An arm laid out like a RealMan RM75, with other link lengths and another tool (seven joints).
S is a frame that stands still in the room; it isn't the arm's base.
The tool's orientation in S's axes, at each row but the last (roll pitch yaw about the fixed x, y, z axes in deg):
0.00 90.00 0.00
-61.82 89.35 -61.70
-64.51 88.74 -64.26
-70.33 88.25 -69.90
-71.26 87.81 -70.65
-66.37 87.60 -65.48
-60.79 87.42 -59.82
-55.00 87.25 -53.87
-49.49 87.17 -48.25
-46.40 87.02 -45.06
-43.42 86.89 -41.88
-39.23 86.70 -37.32
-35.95 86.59 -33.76
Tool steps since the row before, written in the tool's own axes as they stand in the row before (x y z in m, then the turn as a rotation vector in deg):
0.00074 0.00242 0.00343 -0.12 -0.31 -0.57
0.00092 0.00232 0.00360 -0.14 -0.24 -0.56
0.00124 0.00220 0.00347 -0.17 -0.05 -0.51
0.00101 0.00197 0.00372 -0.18 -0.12 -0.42
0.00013 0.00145 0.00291 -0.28 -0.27 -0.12
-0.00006 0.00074 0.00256 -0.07 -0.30 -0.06
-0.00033 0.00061 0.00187 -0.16 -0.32 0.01
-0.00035 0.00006 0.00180 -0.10 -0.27 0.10
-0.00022 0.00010 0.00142 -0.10 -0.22 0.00
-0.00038 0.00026 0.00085 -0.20 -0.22 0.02
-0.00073 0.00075 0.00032 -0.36 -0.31 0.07
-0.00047 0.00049 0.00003 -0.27 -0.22 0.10
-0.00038 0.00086 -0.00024 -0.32 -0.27 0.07
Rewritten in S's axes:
0.00343 0.00242 -0.00074 -0.57 -0.31 0.12
0.00360 0.00232 -0.00092 -0.56 -0.24 0.14
0.00347 0.00219 -0.00125 -0.51 -0.05 0.17
0.00372 0.00197 -0.00103 -0.42 -0.12 0.18
0.00290 0.00148 -0.00015 -0.12 -0.26 0.29
0.00255 0.00078 0.00007 -0.06 -0.30 0.08
0.00185 0.00065 0.00035 0.01 -0.31 0.17
0.00179 0.00011 0.00040 0.10 -0.26 0.11
0.00141 0.00014 0.00026 0.00 -0.22 0.11
0.00083 0.00029 0.00040 0.02 -0.21 0.21
0.00027 0.00078 0.00071 0.06 -0.29 0.37
-0.00001 0.00051 0.00045 0.09 -0.21 0.28
-0.00029 0.00086 0.00034 0.06 -0.26 0.33

